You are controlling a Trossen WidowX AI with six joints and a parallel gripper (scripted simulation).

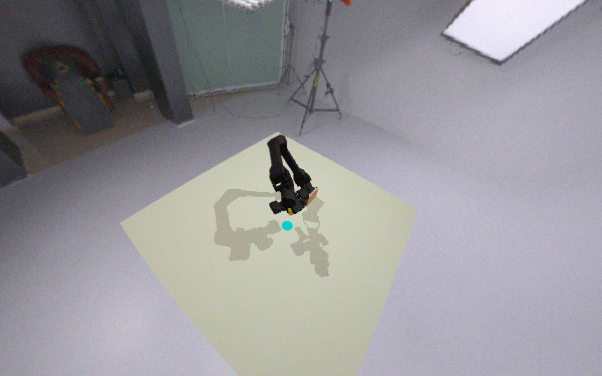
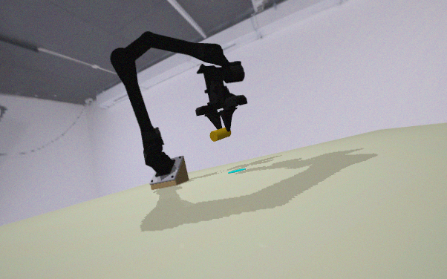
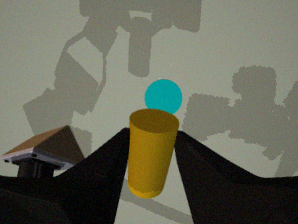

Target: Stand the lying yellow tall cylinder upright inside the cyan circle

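Now: gripper tip 130 mm above the cyan circle and 10 mm short of it. Round my gripper tip: yellow cylinder 20 mm to the right, 10 mm behind.
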